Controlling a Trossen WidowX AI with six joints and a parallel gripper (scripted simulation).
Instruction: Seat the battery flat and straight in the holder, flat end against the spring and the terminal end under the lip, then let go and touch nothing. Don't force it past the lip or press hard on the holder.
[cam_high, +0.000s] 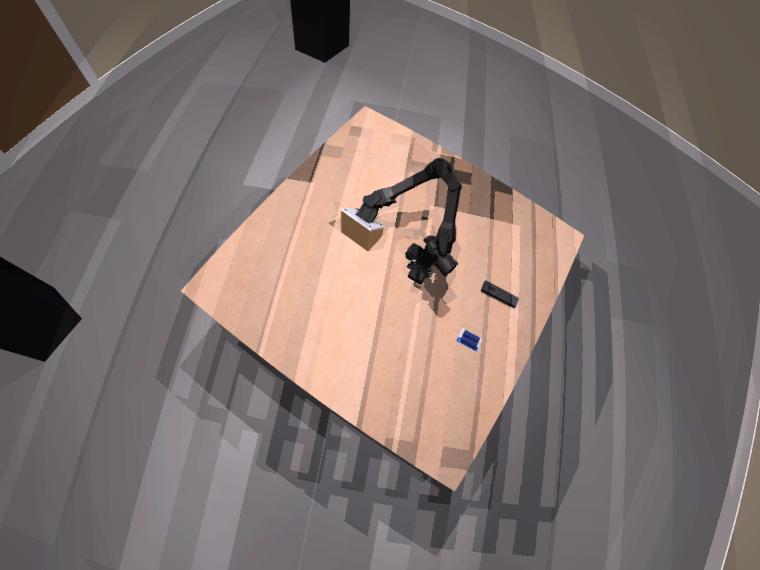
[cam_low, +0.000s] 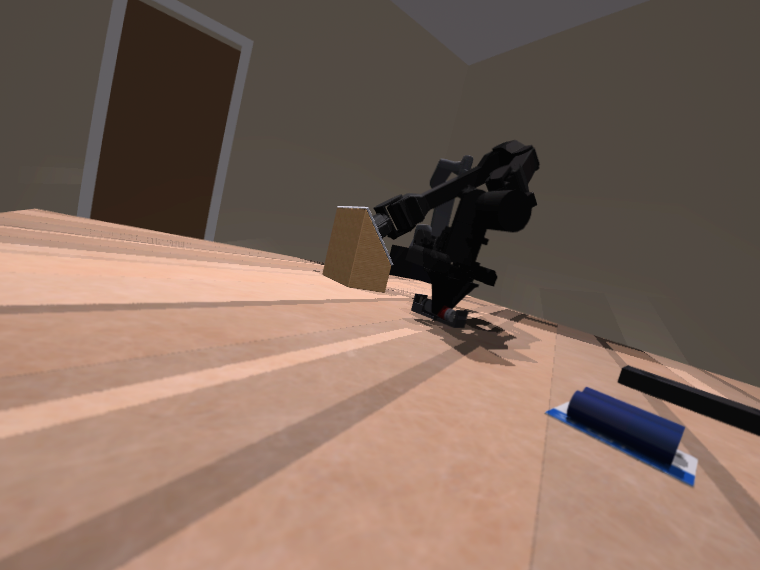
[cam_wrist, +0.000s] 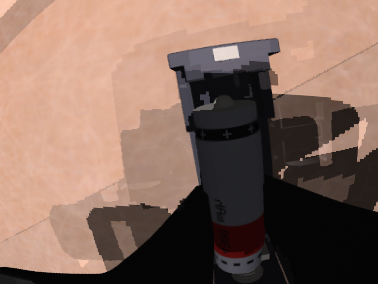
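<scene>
The battery is 1 cm above my gripper tip. Round my gripper tip: card: 32 cm ahead, 13 cm to the right.
</scene>
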